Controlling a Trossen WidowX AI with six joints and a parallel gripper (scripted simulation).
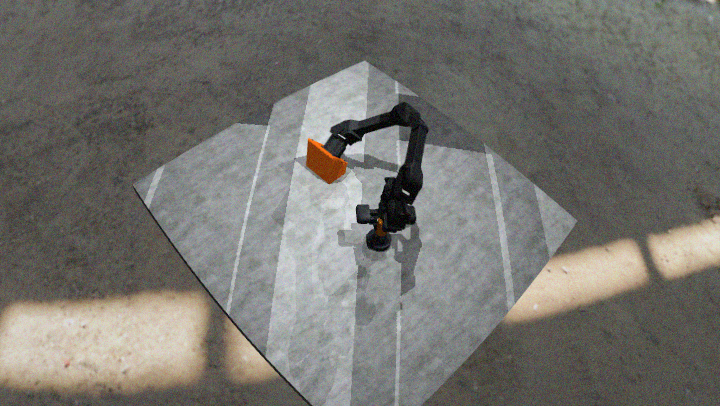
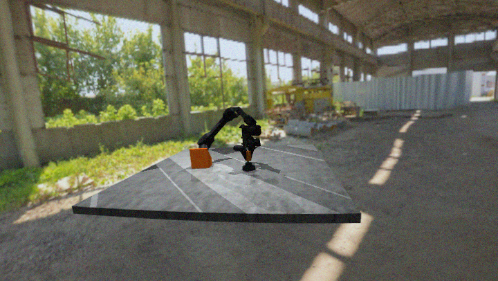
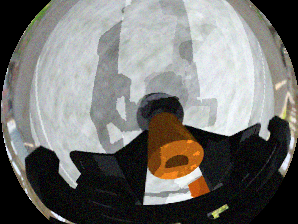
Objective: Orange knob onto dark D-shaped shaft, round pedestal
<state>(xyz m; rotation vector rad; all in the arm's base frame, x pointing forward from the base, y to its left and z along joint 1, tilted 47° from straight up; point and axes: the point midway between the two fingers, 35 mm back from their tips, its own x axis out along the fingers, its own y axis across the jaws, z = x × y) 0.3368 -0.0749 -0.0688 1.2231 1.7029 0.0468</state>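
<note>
Now: the orange knob 2 cm above my gripper tip. From my gripper tip the other things lie so: dark round pedestal (4 cm below).
</note>
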